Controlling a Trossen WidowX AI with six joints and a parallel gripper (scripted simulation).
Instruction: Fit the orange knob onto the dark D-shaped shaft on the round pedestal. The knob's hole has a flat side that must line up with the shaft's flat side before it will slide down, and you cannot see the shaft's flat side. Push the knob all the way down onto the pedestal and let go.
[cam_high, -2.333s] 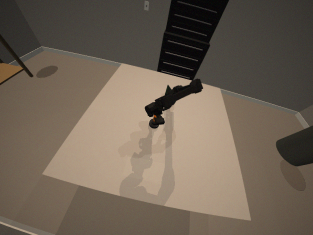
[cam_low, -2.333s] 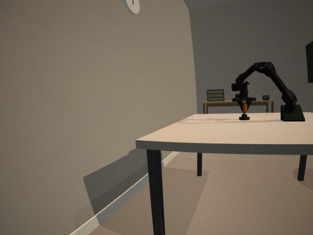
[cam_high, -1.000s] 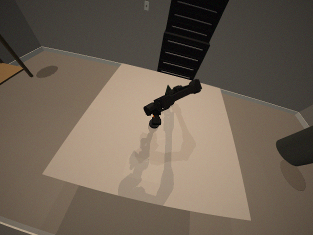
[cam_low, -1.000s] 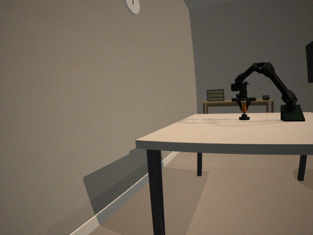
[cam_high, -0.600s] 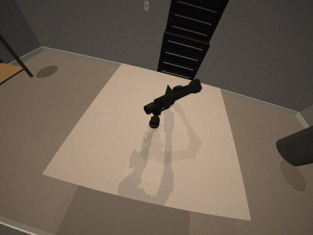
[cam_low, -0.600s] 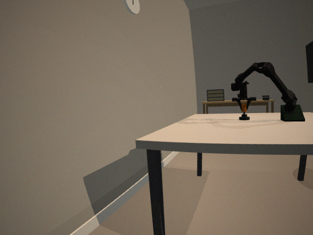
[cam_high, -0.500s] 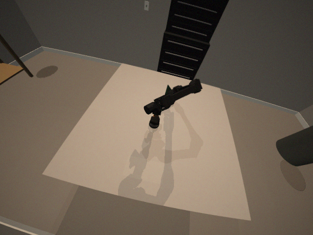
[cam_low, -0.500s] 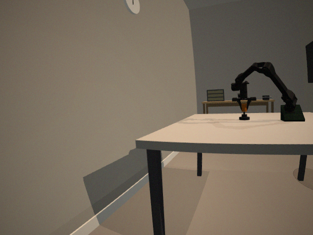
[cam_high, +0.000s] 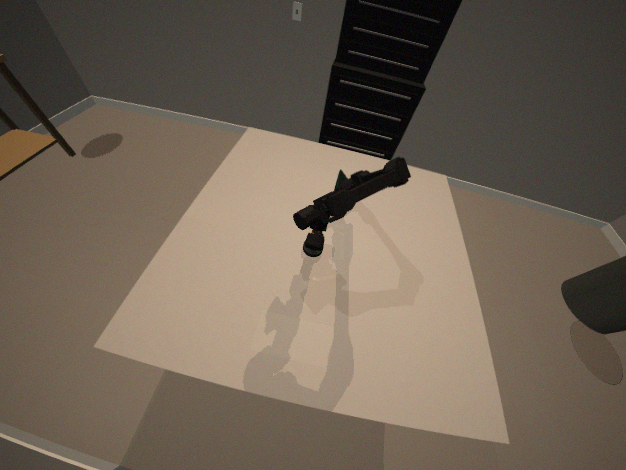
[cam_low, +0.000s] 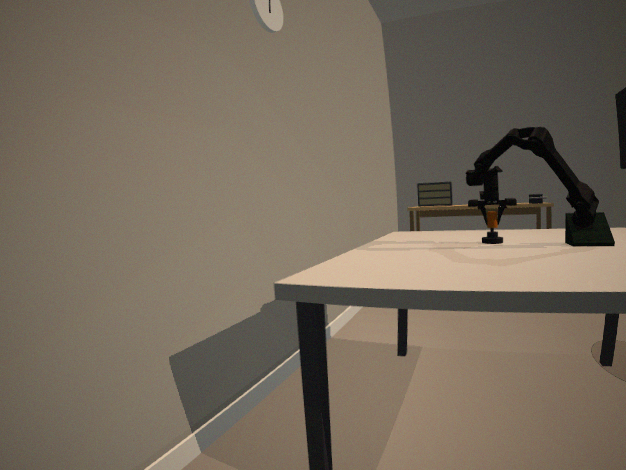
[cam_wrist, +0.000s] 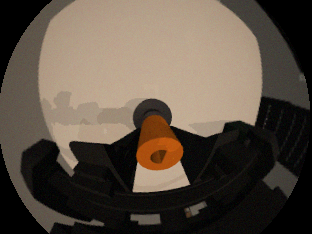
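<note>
The orange knob is 20 mm above my gripper tip. The rest, counted from my gripper tip: dark round pedestal: 40 mm below.
</note>
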